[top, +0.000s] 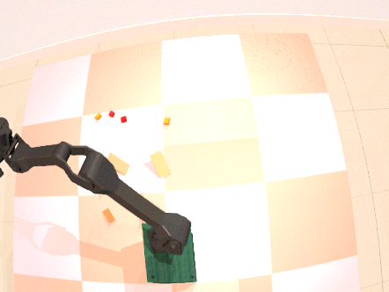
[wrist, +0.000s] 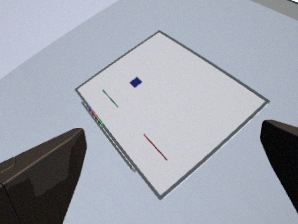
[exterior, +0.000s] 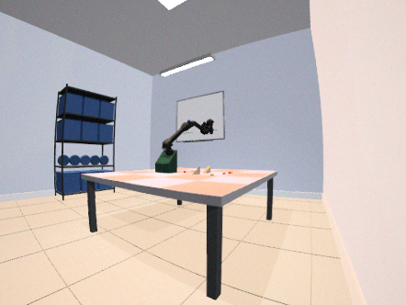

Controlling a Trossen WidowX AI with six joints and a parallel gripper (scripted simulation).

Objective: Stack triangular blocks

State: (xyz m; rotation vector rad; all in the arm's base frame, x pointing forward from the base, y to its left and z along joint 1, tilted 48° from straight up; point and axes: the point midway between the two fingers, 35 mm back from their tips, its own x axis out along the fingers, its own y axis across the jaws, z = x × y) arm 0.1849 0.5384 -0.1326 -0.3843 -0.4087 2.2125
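The triangular block lies 51 cm to the right of my gripper tip, 50 cm below it and 17 cm ahead of it.
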